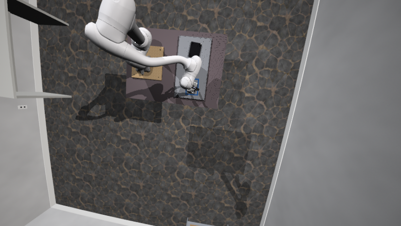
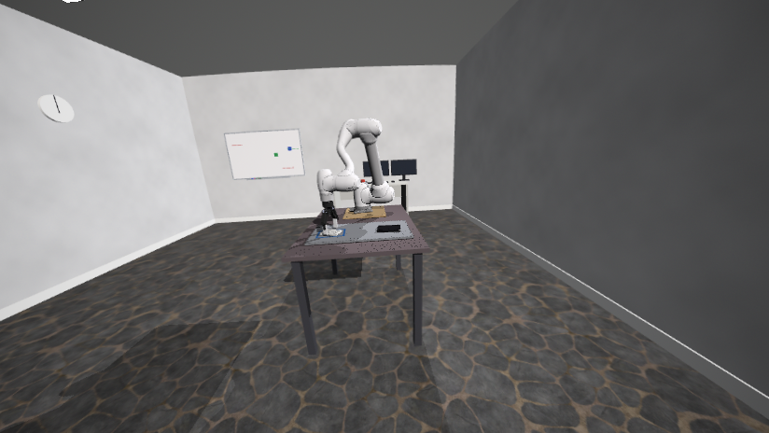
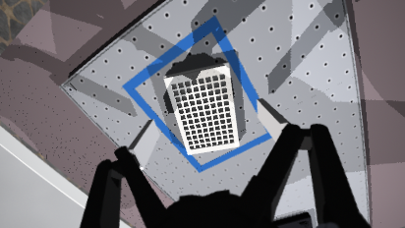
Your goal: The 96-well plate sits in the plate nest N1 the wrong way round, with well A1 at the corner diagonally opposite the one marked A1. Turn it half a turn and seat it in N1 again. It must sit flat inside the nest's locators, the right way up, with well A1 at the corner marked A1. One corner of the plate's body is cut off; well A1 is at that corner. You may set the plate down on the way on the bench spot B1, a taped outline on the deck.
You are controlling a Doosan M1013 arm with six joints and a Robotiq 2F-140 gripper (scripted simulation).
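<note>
Right now the white 96-well plate is 20 mm below my hand. The rest, counted from my hand: small white corner mark (480 mm to the left, 80 mm ahead, 20 mm below); then black plate nest N1 (410 mm to the left, 20 mm below, 10 mm ahead).
</note>
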